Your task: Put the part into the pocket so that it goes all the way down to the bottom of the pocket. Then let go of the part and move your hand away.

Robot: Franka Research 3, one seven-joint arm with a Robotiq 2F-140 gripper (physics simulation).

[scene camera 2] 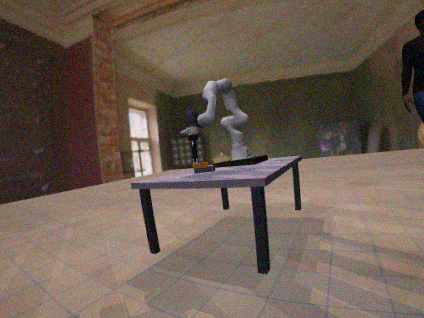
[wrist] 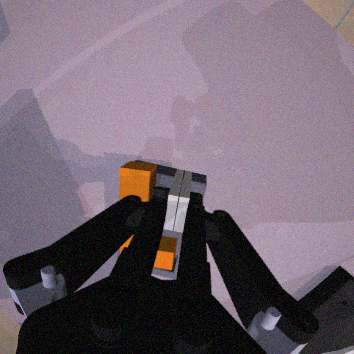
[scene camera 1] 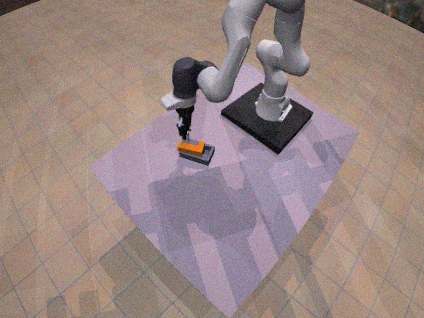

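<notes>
The orange part (scene camera 1: 191, 148) (scene camera 2: 200, 165) (wrist: 135, 185) lies on top of the dark grey block with the pocket (scene camera 1: 196, 158) (scene camera 2: 204, 170) (wrist: 198, 178). It stands above the rim, shifted toward the block's left end in the scene camera 1 view; part of the open pocket shows at the right end. The gripper (scene camera 1: 187, 138) (scene camera 2: 195, 161) (wrist: 181, 184) is shut with nothing between its fingers. Its tips are close behind the part in scene camera 1. In the wrist view the fingers hide much of the block and part, so contact cannot be told.
The robot's black base plate (scene camera 1: 278, 142) (scene camera 2: 260, 160) is on the same lilac table (scene camera 1: 117, 167) (scene camera 2: 200, 184), to the right of the block and farther back in scene camera 1. A person (scene camera 2: 414, 65) stands at the right edge in the scene camera 2 view.
</notes>
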